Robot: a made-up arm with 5 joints. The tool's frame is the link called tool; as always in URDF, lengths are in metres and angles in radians. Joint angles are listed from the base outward.
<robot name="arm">
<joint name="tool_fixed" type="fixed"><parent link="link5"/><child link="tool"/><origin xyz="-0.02 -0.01 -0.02" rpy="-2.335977 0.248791 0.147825"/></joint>
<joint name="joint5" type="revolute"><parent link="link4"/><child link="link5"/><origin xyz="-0.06 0.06 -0.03" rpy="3.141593 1.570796 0"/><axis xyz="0 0 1"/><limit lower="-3.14" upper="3.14"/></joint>
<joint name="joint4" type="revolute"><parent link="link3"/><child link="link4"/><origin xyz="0.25 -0.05 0.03" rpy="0 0 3.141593"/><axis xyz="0 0 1"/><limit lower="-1.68" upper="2.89"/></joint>
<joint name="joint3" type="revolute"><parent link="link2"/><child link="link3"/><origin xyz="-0.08 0.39 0.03" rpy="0 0 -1.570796"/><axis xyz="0 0 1"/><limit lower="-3.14" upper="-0.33"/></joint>
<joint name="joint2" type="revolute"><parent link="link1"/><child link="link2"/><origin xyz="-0.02 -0.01 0" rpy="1.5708 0 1.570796"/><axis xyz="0 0 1"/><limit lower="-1" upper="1.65"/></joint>
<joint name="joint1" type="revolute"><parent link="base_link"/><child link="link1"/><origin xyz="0.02 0.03 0.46" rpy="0 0 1.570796"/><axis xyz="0 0 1"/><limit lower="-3.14" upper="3.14"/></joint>
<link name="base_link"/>
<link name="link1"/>
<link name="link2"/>
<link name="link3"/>
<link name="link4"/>
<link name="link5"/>
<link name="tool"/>
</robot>
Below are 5 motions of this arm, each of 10 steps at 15 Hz.
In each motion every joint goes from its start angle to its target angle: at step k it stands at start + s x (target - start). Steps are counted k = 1, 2, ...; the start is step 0. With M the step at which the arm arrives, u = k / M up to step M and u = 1 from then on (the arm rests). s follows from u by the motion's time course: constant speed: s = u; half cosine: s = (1 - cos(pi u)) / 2; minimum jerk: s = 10 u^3 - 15 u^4 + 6 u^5.
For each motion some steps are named. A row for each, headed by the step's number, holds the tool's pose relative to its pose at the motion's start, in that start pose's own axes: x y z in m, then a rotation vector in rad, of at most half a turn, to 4 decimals.
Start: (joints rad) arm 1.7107 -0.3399 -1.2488 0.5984 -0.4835
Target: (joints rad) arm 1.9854 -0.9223 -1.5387 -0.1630 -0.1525
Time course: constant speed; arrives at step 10
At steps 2, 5, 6, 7, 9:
2: 0.0142 0.0712 0.0560 0.3062 -0.1223 -0.0493
5: 0.0424 0.1540 0.1691 0.7672 -0.2867 -0.1791
6: 0.0536 0.1732 0.2130 0.9205 -0.3362 -0.2356
7: 0.0656 0.1874 0.2591 1.0733 -0.3830 -0.2979
9: 0.0916 0.1998 0.3556 1.3773 -0.4684 -0.4381

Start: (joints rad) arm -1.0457 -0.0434 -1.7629 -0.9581 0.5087
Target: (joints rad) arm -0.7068 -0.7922 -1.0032 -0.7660 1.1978
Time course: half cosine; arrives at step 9
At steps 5, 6, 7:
5: -0.0825 0.1487 -0.0250 -0.2825 -0.4073 -0.3421
6: -0.0886 0.1948 -0.0266 -0.3620 -0.5241 -0.4297
7: -0.0882 0.2325 -0.0257 -0.4271 -0.6207 -0.4982

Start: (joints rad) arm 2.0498 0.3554 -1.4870 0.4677 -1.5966
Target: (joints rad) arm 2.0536 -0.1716 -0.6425 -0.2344 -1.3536
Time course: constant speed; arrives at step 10
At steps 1, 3, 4, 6, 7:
1: -0.0080 0.0129 0.0136 -0.0007 -0.0441 0.0104
3: -0.0277 0.0388 0.0414 0.0007 -0.1325 0.0306
4: -0.0393 0.0516 0.0556 0.0027 -0.1768 0.0403
6: -0.0659 0.0768 0.0842 0.0095 -0.2653 0.0589
7: -0.0809 0.0892 0.0985 0.0144 -0.3095 0.0679

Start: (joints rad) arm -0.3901 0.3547 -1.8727 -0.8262 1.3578
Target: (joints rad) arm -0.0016 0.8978 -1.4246 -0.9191 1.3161
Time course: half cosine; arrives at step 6
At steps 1, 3, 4, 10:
1: 0.0287 -0.0131 0.0069 -0.0261 -0.0470 0.0364
3: 0.2063 -0.0755 0.0946 -0.2144 -0.3220 0.2922
4: 0.2967 -0.0887 0.1715 -0.3357 -0.4563 0.4558
10: 0.3743 -0.0819 0.2593 -0.4634 -0.5707 0.6308

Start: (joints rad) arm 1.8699 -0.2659 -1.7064 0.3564 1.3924
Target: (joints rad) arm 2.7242 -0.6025 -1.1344 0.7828 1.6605
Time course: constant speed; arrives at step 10
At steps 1, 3, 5, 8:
1: 0.0092 -0.0103 0.0165 -0.0907 -0.0489 0.0427
3: 0.0315 -0.0256 0.0503 -0.2628 -0.1393 0.1434
5: 0.0584 -0.0336 0.0839 -0.4207 -0.2183 0.2634
8: 0.1066 -0.0322 0.1299 -0.6262 -0.3098 0.4763

